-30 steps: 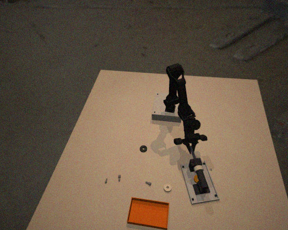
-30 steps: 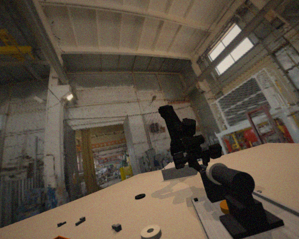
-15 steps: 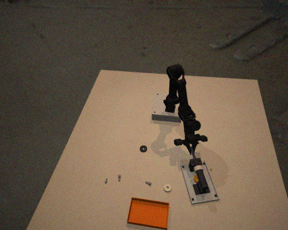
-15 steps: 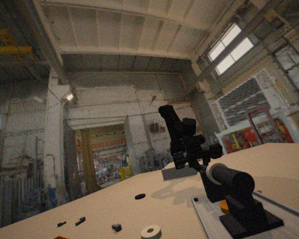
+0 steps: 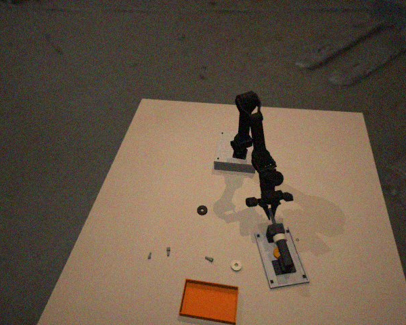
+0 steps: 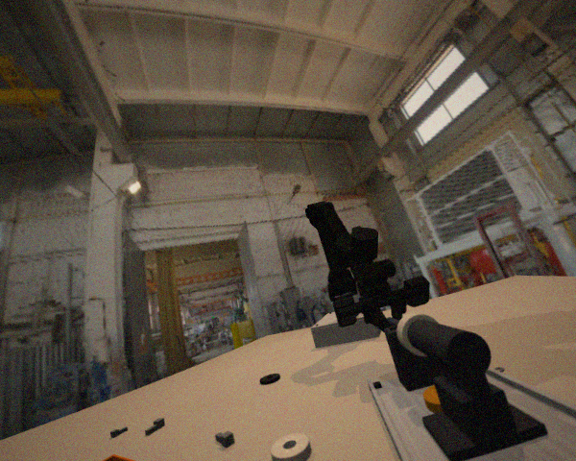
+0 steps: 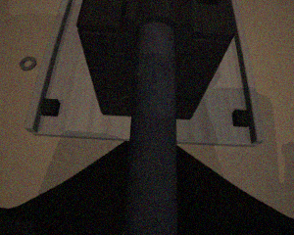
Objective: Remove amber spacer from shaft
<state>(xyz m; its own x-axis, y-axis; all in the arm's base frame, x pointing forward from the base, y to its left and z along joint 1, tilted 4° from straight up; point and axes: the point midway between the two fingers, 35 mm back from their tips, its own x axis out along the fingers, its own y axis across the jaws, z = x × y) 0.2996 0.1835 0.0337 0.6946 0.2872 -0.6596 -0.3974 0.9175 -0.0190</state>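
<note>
My gripper tip is 5 cm short of the dark shaft, 3 cm below it and 2 cm to the right of it. From my gripper tip the other things lie so: orange tray (36 cm ahead, 17 cm to the right, 5 cm below); then white spacer (9 cm ahead, 4 cm to the left, 2 cm above); then amber spacer (12 cm ahead, 5 cm to the left, 4 cm below).
</note>
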